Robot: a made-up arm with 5 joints. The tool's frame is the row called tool.
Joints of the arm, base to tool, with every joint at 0 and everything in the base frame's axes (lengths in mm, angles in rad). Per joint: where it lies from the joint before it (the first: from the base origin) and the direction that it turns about. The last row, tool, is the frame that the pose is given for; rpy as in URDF.
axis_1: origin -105 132 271 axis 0.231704 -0.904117 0.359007
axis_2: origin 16 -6 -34 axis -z
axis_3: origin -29 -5 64 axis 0.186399 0.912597 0.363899
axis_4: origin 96 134 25 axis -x
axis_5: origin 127 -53 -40 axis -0.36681 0.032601 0.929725
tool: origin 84 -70 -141 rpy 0.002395 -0.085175 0.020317
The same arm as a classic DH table. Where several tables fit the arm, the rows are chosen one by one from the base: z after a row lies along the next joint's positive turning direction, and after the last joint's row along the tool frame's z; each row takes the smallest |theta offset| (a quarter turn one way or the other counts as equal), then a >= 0, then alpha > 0; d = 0 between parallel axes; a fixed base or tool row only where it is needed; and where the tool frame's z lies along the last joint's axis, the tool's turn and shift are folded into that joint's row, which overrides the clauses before.
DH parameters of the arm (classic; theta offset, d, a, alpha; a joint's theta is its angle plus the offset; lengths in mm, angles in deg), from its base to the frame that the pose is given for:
base (fixed): 14.37 330.2 -68.9 68.96
axis_1: 0 -154.4 14 111.04
axis_2: 25.92 -30.4 -27.4 111.34
axis_3: -85.75 124.6 -26.4 100.74
axis_4: -66.25 -181.1 51.6 -68.48
axis_5: -7.77 -322.2 61 -16.78
tool (fixed): 98.43 118.1 0 0

